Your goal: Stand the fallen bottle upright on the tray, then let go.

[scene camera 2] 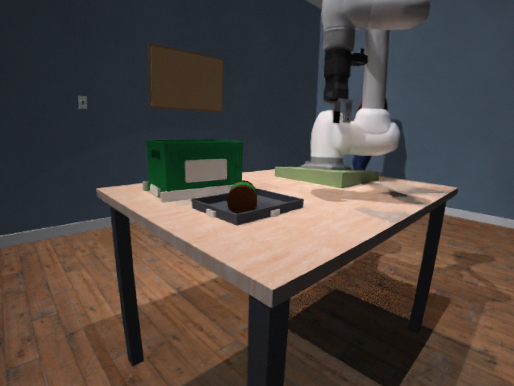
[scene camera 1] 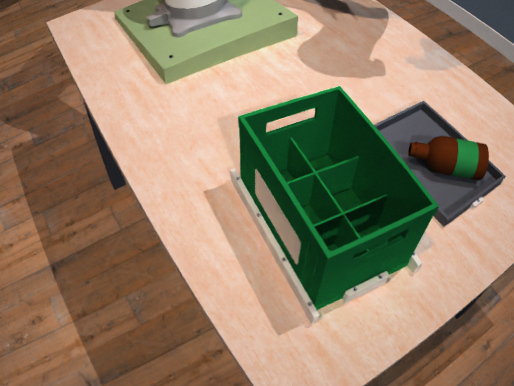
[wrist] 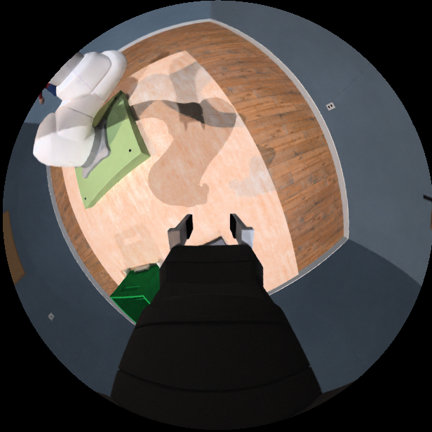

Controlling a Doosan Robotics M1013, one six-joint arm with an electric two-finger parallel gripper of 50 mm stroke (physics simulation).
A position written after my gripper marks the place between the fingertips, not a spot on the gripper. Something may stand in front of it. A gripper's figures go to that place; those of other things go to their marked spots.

Labels:
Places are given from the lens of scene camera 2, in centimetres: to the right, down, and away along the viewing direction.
my gripper point(scene camera 2: 341, 122): 25, -21, 85
brown bottle point(scene camera 2: 242, 197): -4, 1, 71

